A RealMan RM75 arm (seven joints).
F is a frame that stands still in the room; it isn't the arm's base.
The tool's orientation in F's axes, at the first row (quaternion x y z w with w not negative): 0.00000, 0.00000, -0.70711, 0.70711
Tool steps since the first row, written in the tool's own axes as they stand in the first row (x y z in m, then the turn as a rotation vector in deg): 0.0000, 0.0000, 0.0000, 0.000, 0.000, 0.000; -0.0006, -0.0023, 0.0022, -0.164, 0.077, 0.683; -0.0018, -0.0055, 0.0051, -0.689, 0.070, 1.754; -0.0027, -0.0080, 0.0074, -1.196, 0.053, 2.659; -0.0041, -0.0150, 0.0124, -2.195, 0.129, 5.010
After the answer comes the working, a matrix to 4 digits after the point.
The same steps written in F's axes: 0.0000, 0.0000, 0.0000, 0.000, 0.000, 0.000; -0.0023, 0.0006, 0.0022, 0.077, 0.164, 0.683; -0.0055, 0.0018, 0.0051, 0.070, 0.689, 1.754; -0.0080, 0.0027, 0.0074, 0.053, 1.196, 2.659; -0.0150, 0.0041, 0.0124, 0.129, 2.195, 5.010
The tool's axes in the first row as the columns of a matrix, in F's axes (rounded; the answer above uses it unrounded):
0.0000, 1.0000, 0.0000
-1.0000, 0.0000, 0.0000
0.0000, 0.0000, 1.0000

